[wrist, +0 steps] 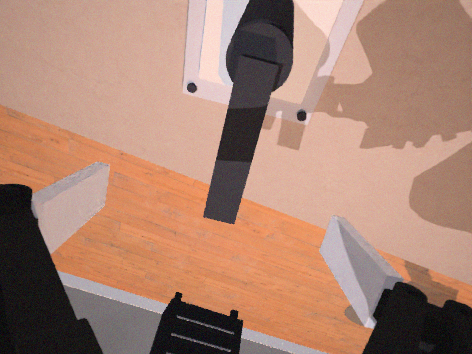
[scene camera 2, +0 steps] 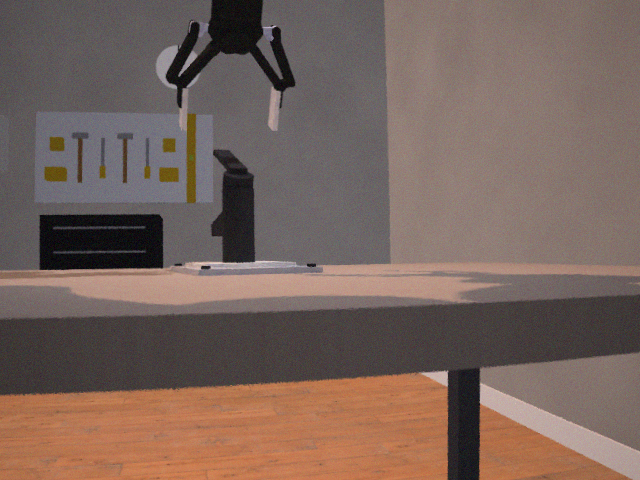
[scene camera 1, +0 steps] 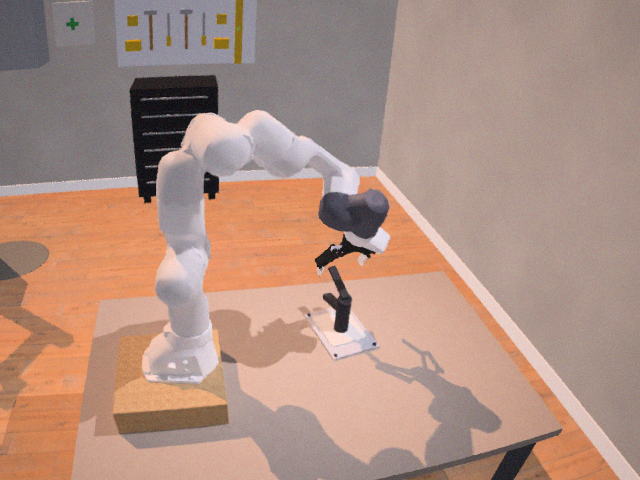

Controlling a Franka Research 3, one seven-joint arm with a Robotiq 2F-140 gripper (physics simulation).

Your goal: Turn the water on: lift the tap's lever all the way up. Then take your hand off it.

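The black tap (scene camera 1: pixel 341 317) (scene camera 2: pixel 238 219) (wrist: pixel 268 15) stands upright on a white base plate (scene camera 1: pixel 355 345) (scene camera 2: pixel 261 270) (wrist: pixel 193 50). Its lever (scene camera 1: pixel 338 283) (scene camera 2: pixel 231 161) (wrist: pixel 239 145) is raised and slopes up from the top of the body, over the short spout (scene camera 1: pixel 329 298) (scene camera 2: pixel 217 226). My gripper (scene camera 1: pixel 341 266) (scene camera 2: pixel 229 127) (wrist: pixel 220 210) is wide open and empty. In scene camera 2 its fingertips hang above the lever's end, with a visible gap. In the wrist view the lever's end shows between the spread fingers, touching neither.
The tap's plate lies on the grey table (scene camera 1: pixel 289 384) (scene camera 2: pixel 320 341). The arm's base stands on a wooden block (scene camera 1: pixel 170 418) at the left. A black drawer cabinet (scene camera 1: pixel 175 88) (scene camera 2: pixel 100 240) (wrist: pixel 200 325) stands by the back wall. A beige wall rises at the right.
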